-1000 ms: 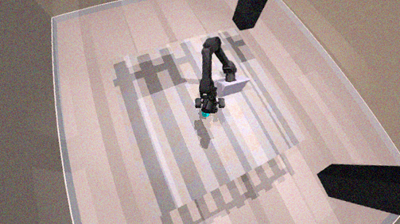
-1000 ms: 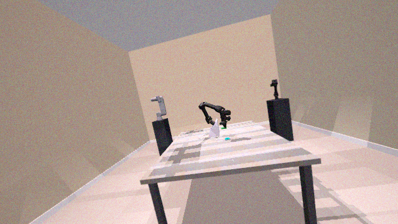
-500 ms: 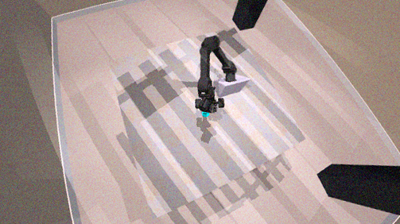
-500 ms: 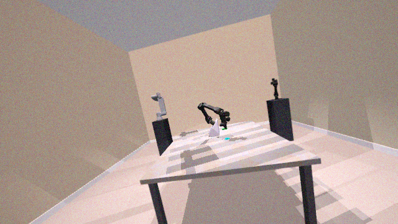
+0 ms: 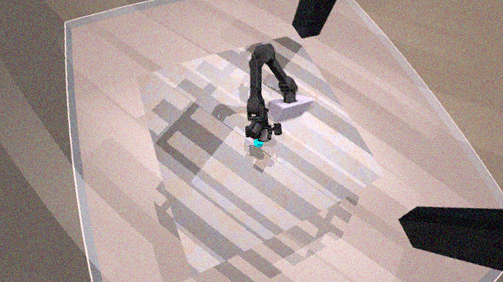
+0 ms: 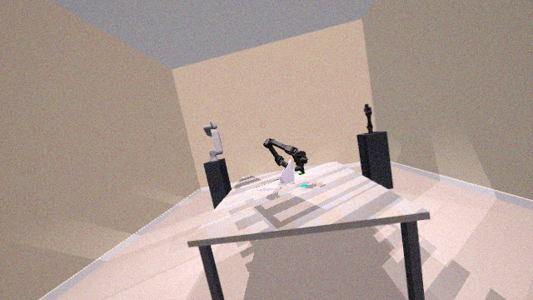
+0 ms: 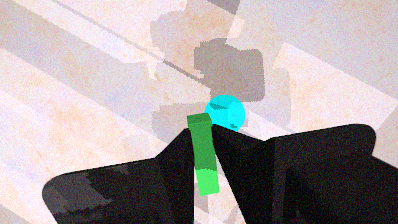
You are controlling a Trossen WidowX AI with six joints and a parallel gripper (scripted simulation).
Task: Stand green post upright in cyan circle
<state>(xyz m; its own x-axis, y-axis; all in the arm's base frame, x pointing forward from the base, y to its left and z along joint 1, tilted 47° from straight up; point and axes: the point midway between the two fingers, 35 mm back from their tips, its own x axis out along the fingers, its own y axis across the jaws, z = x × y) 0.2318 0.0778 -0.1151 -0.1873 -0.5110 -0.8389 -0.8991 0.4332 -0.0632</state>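
My gripper tip is now 12 cm above the cyan circle, 2 cm to the left of it and 1 cm short of it. The rest, counted from my gripper tip: green post: 2 cm to the right, 1 cm below, 1 cm behind.
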